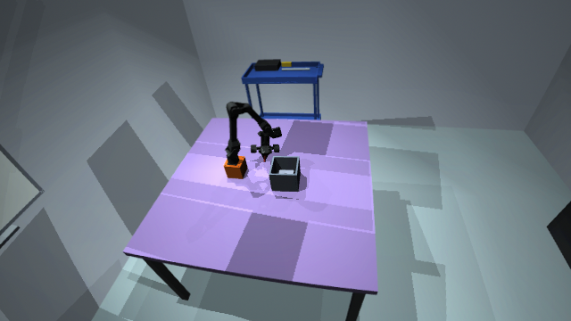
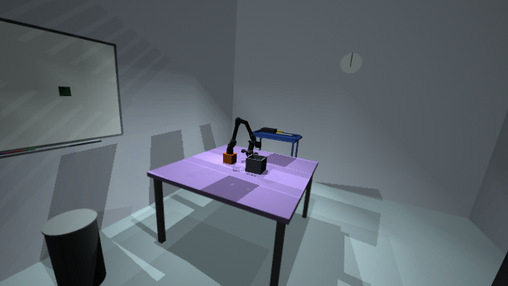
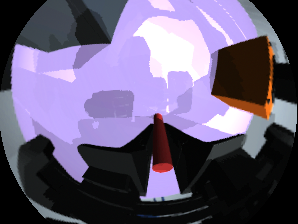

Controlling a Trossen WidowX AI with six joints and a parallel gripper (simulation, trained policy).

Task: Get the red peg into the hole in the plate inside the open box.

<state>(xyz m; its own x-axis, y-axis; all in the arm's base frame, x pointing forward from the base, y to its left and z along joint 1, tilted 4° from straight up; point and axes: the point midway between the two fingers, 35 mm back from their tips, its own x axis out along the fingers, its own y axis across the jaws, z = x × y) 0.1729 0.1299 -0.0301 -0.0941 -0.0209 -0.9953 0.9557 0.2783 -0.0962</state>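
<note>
My gripper tip is 180 mm to the left of the pale plate, 170 mm short of it and 20 mm below it. The rest, counted from my gripper tip: red peg (20 mm above).
</note>
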